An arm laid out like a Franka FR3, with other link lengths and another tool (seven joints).
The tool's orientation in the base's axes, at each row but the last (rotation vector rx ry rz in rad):
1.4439, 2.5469, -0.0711
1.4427, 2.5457, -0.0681
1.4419, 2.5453, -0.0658
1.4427, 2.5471, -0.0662
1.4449, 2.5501, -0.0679
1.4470, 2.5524, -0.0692
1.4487, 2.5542, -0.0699
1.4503, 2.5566, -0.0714
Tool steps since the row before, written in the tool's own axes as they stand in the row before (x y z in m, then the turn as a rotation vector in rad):
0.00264, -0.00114, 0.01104, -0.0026, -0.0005, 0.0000
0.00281, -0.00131, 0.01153, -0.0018, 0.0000, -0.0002
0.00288, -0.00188, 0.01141, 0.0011, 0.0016, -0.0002
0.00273, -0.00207, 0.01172, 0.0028, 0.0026, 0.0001
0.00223, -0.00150, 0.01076, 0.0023, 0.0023, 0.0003
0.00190, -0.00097, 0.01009, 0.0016, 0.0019, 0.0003
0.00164, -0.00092, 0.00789, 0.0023, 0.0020, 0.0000
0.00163, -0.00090, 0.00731, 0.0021, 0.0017, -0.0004
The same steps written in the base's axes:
-0.00052, 0.00002, -0.01140, 0.0009, -0.0025, 0.0005
-0.00064, 0.00002, -0.01192, 0.0009, -0.0015, 0.0006
-0.00116, -0.00019, -0.01186, 0.0008, 0.0018, 0.0001
-0.00122, -0.00045, -0.01214, 0.0008, 0.0037, -0.0005
-0.00068, -0.00043, -0.01106, 0.0009, 0.0031, -0.0006
-0.00020, -0.00033, -0.01031, 0.0009, 0.0023, -0.0005
-0.00039, -0.00020, -0.00810, 0.0006, 0.0030, -0.0003
-0.00048, -0.00012, -0.00753, 0.0003, 0.0027, 0.0001

